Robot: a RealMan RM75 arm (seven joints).
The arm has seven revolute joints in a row. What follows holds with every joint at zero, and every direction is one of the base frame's.
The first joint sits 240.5 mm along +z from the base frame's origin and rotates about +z.
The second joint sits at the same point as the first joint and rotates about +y.
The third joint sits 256 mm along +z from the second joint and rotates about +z.
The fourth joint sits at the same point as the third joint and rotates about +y.
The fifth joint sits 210 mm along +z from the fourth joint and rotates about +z.
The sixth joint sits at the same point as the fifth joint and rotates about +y.
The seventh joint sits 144 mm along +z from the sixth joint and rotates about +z.
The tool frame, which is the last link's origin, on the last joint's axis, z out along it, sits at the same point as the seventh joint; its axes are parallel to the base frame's.
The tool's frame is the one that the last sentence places.
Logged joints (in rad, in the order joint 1, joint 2, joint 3, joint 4, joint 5, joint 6, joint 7), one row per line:
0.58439, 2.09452, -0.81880, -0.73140, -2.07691, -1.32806, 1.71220
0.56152, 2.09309, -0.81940, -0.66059, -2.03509, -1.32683, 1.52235
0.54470, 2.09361, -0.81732, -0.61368, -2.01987, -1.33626, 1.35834
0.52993, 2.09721, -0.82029, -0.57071, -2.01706, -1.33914, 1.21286
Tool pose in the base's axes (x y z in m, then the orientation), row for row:
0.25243, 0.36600, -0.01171, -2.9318, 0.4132, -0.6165
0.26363, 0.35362, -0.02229, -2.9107, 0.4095, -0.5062
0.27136, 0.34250, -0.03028, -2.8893, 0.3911, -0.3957
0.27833, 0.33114, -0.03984, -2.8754, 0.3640, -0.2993
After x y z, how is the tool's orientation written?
As angles about the fixed x, y, z axes (roll, pitch, yaw), in radians.
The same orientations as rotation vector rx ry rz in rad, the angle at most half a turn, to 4 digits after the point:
-2.6319, 0.9024, 0.4667
-2.6738, 0.7607, 0.4780
-2.7140, 0.6154, 0.4710
-2.7500, 0.4842, 0.4523

